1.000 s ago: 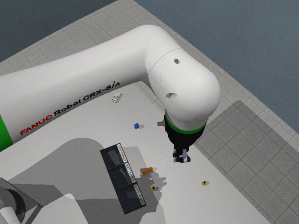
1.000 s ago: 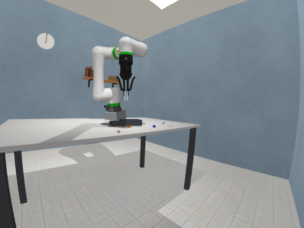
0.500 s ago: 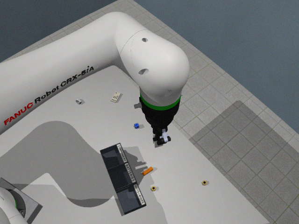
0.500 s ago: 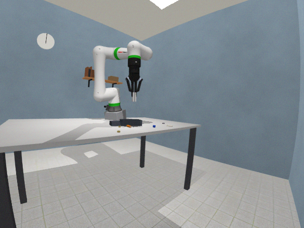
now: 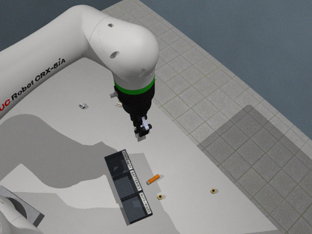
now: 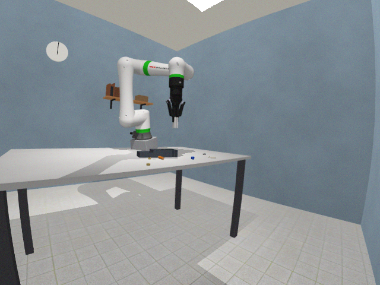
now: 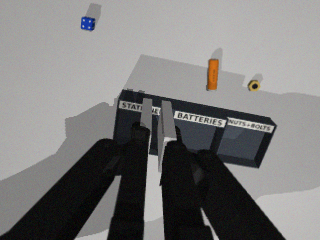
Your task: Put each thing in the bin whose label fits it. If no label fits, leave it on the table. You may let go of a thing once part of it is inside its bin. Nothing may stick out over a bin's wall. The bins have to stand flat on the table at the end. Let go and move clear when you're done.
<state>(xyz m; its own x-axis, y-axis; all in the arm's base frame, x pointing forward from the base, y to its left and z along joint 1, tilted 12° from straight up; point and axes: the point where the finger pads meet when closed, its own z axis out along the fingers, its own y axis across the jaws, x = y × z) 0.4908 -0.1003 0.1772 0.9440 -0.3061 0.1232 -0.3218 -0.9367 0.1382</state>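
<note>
The dark three-part bin is 110 mm behind my hand, 40 mm to the right of it and 200 mm below it. Round my hand: orange battery 30 mm behind, 80 mm to the right, 220 mm below; then cream domino 120 mm ahead, 260 mm to the left, 220 mm below; then blue die 80 mm ahead, 90 mm to the left, 210 mm below.
</note>
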